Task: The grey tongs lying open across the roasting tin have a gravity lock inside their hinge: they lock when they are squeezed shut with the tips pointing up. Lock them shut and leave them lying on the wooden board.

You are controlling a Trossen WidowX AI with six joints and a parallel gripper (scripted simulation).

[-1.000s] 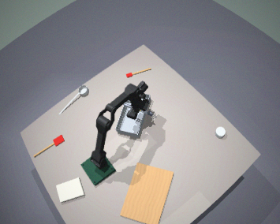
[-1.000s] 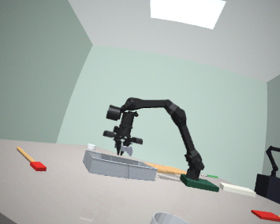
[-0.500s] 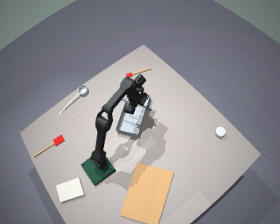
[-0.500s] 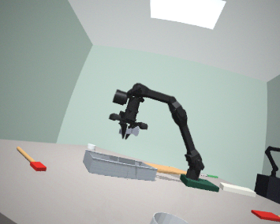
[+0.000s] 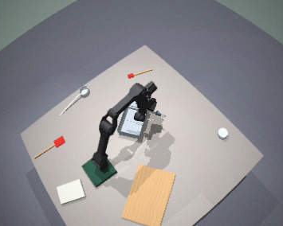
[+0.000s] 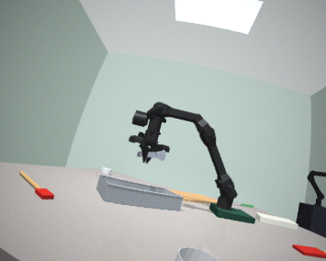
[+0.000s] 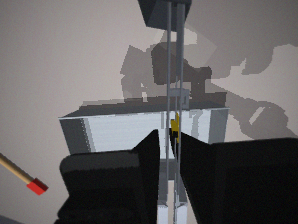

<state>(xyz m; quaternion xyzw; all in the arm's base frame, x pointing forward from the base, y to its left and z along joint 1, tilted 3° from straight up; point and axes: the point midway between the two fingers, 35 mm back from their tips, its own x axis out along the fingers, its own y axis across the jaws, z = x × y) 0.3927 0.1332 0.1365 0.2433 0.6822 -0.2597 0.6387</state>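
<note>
Now: gripper tip 22 cm past the wooden board, 44 cm to the left of it and 14 cm above it. Round my gripper tip: white block 67 cm behind, 20 cm to the right, 14 cm below; then roasting tin 4 cm behind, 8 cm to the left, 12 cm below.
</note>
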